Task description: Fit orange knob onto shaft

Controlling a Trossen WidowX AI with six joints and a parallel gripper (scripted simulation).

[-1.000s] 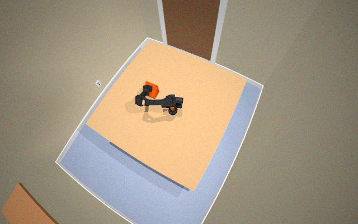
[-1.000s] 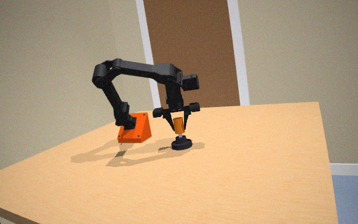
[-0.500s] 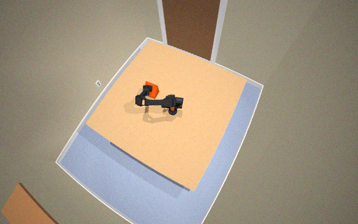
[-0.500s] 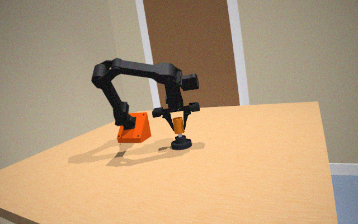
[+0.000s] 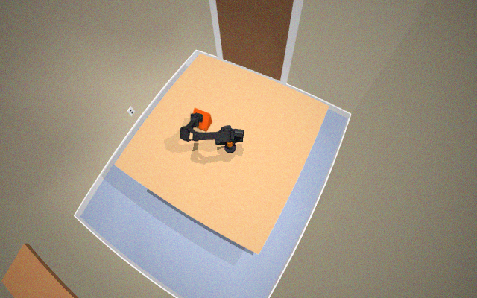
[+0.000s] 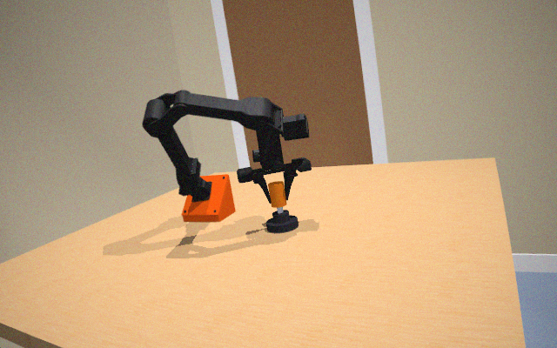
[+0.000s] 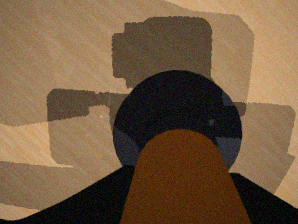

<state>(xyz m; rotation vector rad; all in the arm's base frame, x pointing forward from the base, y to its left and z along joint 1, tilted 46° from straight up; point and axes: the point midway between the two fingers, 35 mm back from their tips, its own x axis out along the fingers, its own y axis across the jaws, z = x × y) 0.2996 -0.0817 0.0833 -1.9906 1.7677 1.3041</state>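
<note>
The orange knob is 30 mm above my gripper tip. Also, from my gripper tip: round pedestal (40 mm below).
</note>
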